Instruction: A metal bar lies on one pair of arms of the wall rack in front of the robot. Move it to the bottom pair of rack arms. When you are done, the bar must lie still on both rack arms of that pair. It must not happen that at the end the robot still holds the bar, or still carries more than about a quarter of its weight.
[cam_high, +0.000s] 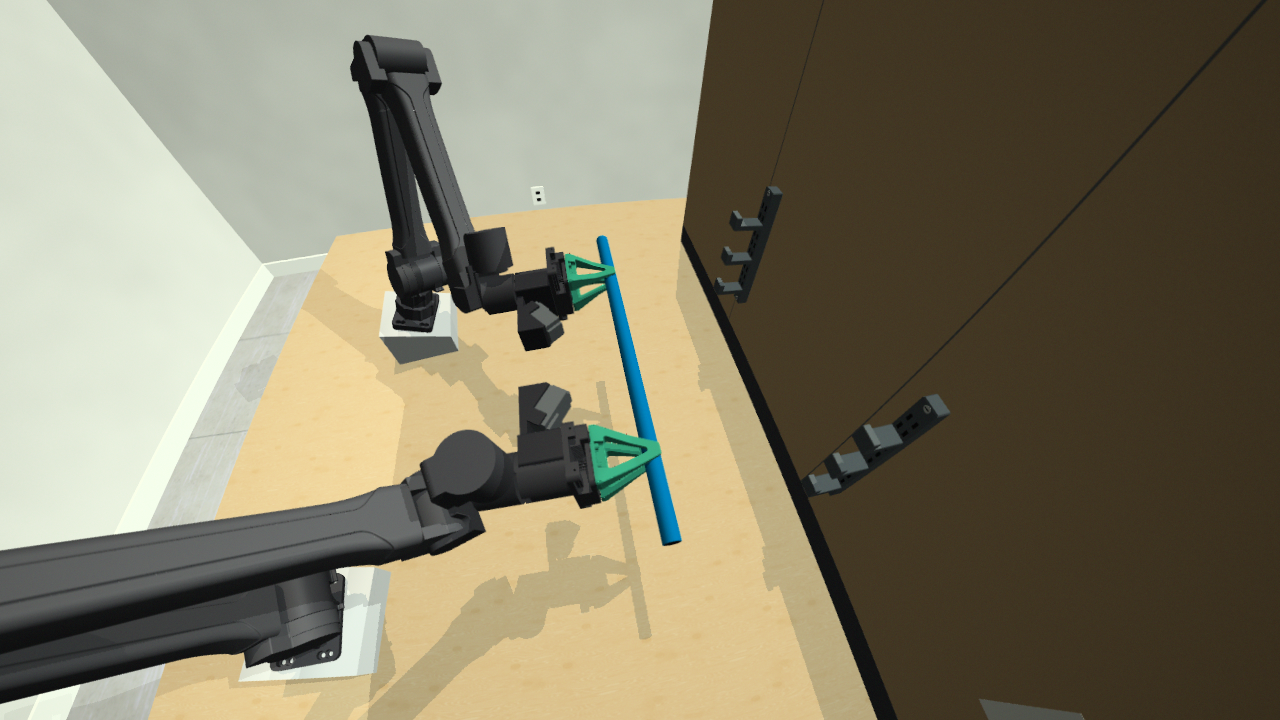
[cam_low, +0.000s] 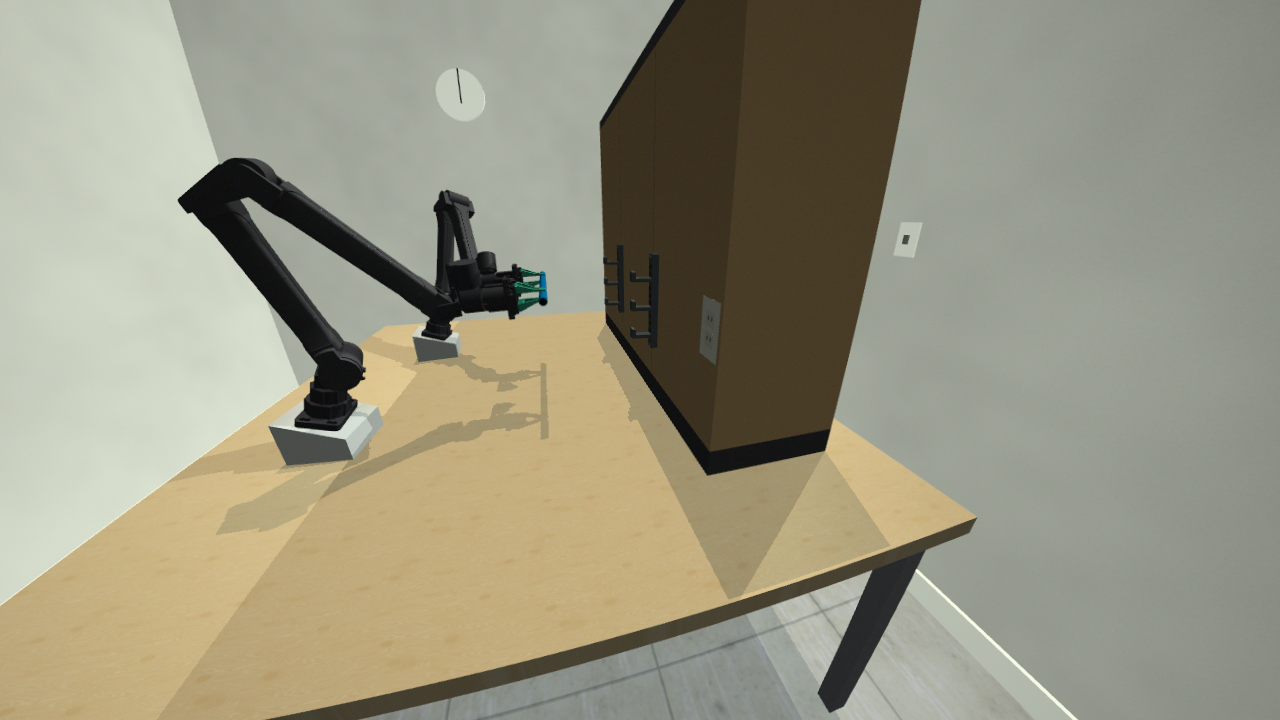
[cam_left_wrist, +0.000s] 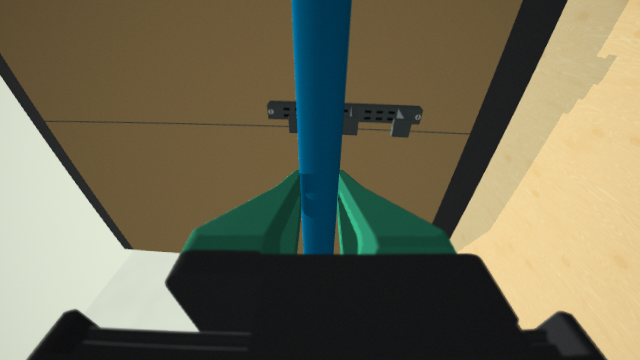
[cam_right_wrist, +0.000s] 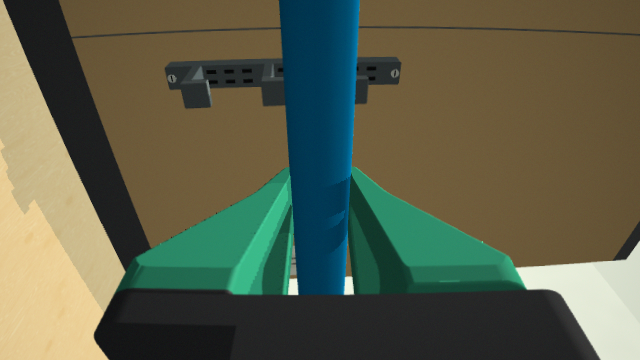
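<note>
The blue metal bar is 150 mm to the right of my left hand and 20 mm ahead of it. Also, from my left hand: black plinth 300 mm ahead, 280 mm below, 60 mm to the right; tall brown cabinet 450 mm ahead, 140 mm above, 40 mm to the right.
The blue metal bar is 15 cm to the left of my right hand and 2 cm behind it. Round my right hand: black plinth (28 cm below, 26 cm ahead, 23 cm to the left); tall brown cabinet (41 cm ahead, 26 cm to the left, 14 cm above).
</note>
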